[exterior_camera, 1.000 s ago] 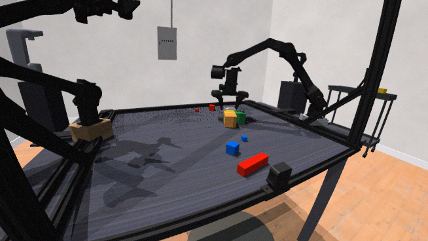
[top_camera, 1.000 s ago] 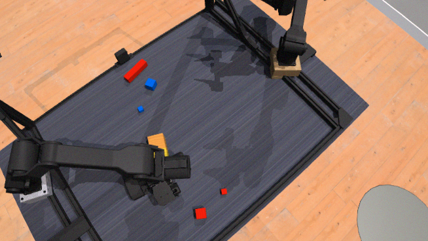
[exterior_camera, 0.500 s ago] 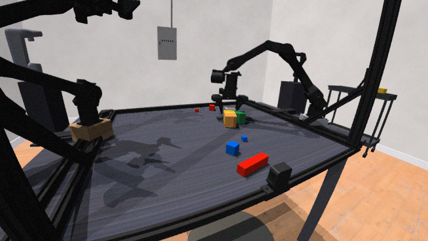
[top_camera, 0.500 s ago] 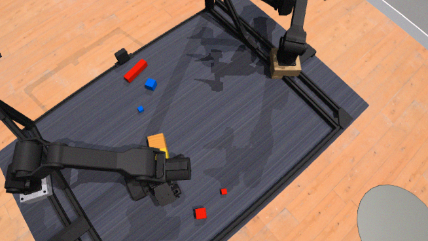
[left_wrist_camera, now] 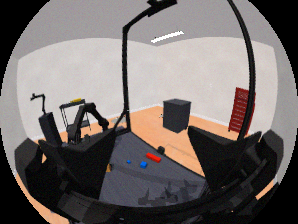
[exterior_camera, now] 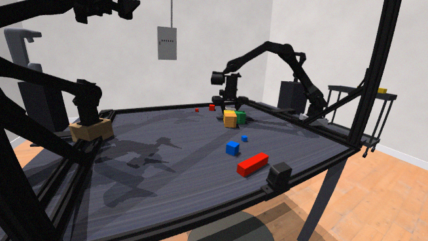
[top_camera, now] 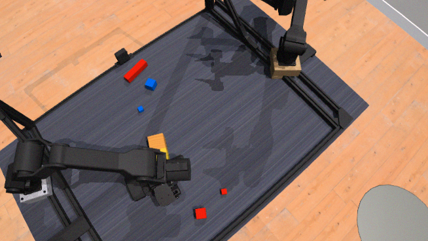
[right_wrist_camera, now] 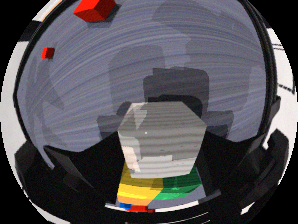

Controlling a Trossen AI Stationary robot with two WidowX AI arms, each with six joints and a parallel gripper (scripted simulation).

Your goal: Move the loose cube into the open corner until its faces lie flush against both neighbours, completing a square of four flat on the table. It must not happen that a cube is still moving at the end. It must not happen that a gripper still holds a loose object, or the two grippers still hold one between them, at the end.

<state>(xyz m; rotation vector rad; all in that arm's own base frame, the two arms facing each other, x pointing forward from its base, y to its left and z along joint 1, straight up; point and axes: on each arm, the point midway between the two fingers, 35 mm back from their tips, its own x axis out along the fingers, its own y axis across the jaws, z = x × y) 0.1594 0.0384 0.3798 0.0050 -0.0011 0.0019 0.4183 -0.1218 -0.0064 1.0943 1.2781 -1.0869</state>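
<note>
The yellow cube is 70 mm behind my right hand, 30 mm to the left of it and 20 mm below it. Round my right hand: green cube (80 mm behind, 20 mm to the right, 20 mm below); orange cube (120 mm behind, 40 mm to the left, 20 mm below); white cube (20 mm below).
</note>
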